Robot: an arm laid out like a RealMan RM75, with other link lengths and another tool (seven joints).
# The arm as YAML. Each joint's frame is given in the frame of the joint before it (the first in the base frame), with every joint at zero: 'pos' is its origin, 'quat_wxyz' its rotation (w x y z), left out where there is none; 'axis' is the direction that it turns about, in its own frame. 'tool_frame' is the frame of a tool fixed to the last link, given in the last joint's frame.
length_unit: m
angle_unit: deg
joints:
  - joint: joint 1
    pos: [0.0, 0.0, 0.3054]
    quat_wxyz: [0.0, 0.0, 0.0, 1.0]
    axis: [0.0, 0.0, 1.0]
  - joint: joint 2
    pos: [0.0, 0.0, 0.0]
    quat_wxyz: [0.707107, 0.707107, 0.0, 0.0]
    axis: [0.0, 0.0, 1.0]
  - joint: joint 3
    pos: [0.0, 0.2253, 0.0]
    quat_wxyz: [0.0, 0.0, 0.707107, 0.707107]
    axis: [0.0, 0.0, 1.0]
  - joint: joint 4
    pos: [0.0, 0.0, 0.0]
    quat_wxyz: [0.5, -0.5, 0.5, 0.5]
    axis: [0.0, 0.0, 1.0]
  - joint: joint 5
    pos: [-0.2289, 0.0, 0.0]
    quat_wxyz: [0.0, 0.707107, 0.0, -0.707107]
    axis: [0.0, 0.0, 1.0]
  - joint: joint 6
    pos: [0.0, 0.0, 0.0]
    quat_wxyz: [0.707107, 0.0, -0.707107, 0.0]
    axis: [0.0, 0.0, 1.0]
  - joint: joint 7
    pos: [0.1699, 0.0, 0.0]
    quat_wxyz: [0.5, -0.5, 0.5, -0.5]
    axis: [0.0, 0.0, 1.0]
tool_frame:
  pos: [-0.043, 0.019, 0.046]
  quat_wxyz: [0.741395, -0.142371, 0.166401, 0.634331]
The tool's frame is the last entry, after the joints.
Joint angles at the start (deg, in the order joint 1, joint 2, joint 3, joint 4, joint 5, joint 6, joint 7):
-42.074, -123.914, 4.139, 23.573, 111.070, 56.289, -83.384
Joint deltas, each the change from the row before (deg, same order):
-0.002, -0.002, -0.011, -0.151, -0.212, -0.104, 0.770
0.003, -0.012, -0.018, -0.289, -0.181, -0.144, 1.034
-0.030, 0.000, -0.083, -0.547, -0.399, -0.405, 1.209
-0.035, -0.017, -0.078, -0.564, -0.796, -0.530, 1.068
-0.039, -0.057, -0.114, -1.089, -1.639, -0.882, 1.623
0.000, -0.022, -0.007, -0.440, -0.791, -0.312, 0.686
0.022, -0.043, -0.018, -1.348, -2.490, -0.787, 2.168
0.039, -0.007, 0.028, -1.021, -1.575, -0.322, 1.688
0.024, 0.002, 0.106, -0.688, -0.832, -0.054, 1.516
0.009, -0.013, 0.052, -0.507, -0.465, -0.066, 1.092
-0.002, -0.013, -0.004, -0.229, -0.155, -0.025, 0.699
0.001, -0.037, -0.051, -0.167, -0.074, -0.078, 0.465
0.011, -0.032, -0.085, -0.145, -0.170, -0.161, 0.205
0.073, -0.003, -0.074, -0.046, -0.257, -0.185, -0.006
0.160, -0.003, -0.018, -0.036, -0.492, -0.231, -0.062
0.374, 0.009, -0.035, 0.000, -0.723, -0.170, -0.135
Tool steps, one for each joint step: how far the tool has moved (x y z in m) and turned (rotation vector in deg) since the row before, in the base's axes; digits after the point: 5 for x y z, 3 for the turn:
0.00034, -0.00003, -0.00012, 0.202, 0.462, -0.194
0.00048, -0.00028, -0.00108, 0.132, 0.623, -0.260
-0.00007, -0.00014, -0.00161, 0.221, 0.528, -0.040
-0.00059, 0.00019, -0.00071, 0.458, 0.169, 0.216
-0.00119, 0.00011, -0.00160, 0.791, -0.179, 0.553
-0.00042, 0.00001, -0.00040, 0.375, -0.123, 0.211
-0.00111, -0.00018, -0.00096, 1.166, -0.395, 0.571
0.00001, -0.00060, -0.00158, 0.624, -0.101, 0.144
0.00122, -0.00063, -0.00184, 0.261, 0.426, -0.289
0.00091, -0.00056, -0.00187, 0.091, 0.375, -0.208
0.00063, -0.00031, -0.00097, 0.046, 0.371, -0.182
0.00017, -0.00031, -0.00097, 0.008, 0.232, -0.043
-0.00062, -0.00021, -0.00048, 0.072, -0.036, 0.189
-0.00164, -0.00020, 0.00057, 0.181, -0.178, 0.369
-0.00264, -0.00045, 0.00114, 0.306, -0.327, 0.559
-0.00460, -0.00132, 0.00219, 0.505, -0.541, 0.822

